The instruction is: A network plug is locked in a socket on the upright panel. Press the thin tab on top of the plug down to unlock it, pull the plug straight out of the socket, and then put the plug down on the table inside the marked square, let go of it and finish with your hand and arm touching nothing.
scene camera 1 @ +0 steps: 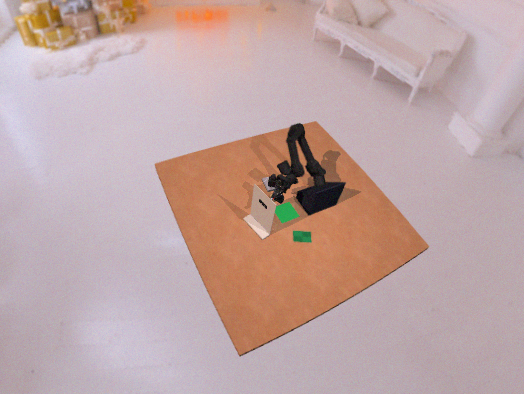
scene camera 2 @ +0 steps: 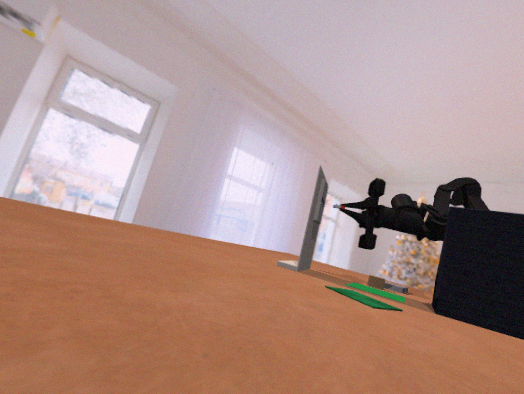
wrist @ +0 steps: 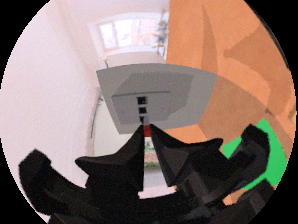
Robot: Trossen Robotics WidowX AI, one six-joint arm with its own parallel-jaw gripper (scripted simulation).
Scene:
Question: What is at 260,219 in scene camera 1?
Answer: An upright panel.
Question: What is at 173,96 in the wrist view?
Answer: An upright panel.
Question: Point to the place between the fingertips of the gripper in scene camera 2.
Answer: At 340,206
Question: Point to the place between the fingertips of the gripper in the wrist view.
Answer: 146,126

